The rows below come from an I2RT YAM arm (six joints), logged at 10 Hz.
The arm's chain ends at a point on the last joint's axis. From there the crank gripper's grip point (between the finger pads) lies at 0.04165 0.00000 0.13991 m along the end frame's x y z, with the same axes.
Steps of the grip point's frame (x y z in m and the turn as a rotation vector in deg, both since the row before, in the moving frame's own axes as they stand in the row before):
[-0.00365 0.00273 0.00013 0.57 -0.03 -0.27]
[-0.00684 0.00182 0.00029 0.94 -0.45 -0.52]
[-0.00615 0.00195 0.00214 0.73 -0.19 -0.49]
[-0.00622 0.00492 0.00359 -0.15 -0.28 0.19]
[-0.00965 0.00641 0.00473 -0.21 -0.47 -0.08]
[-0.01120 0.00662 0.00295 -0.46 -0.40 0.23]
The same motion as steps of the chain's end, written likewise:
[-0.00357 0.00432 0.00012 0.57 -0.03 -0.27]
[-0.00573 0.00449 -0.00001 0.94 -0.45 -0.52]
[-0.00568 0.00409 0.00202 0.73 -0.19 -0.49]
[-0.00553 0.00442 0.00339 -0.15 -0.28 0.19]
[-0.00850 0.00595 0.00439 -0.21 -0.47 -0.08]
[-0.01022 0.00533 0.00267 -0.46 -0.40 0.23]

